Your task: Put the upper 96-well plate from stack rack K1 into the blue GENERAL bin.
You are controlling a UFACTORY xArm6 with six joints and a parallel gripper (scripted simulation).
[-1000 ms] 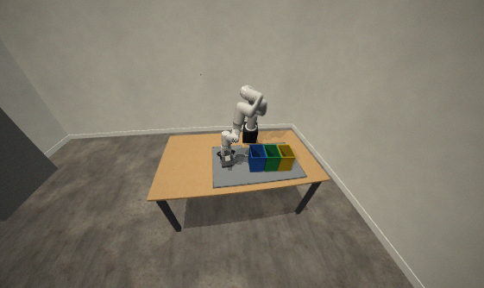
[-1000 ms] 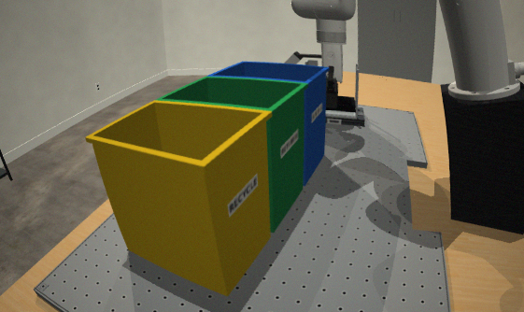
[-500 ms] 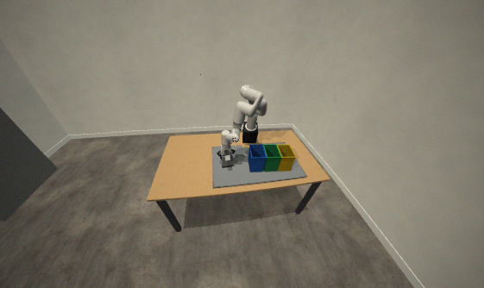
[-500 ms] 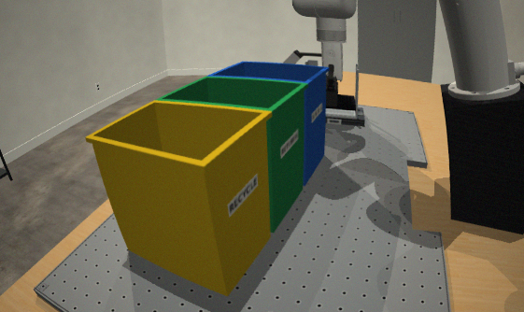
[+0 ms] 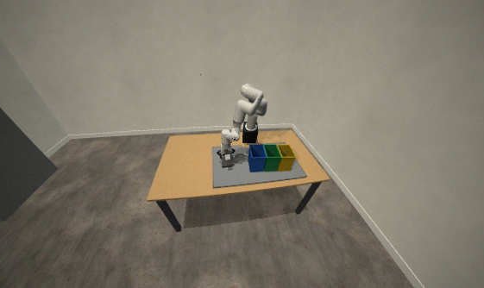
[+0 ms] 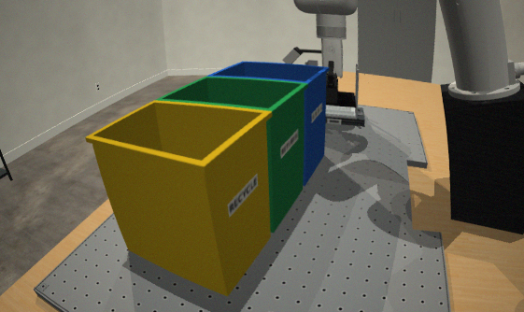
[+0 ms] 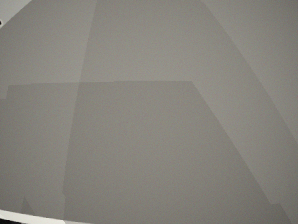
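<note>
My hand is 4 cm above the pale plate. Also, from my hand: black 96-well plate (1 cm below); blue bin (5 cm ahead, 27 cm to the left, 2 cm above); green bin (5 cm ahead, 40 cm to the left, 2 cm above).
</note>
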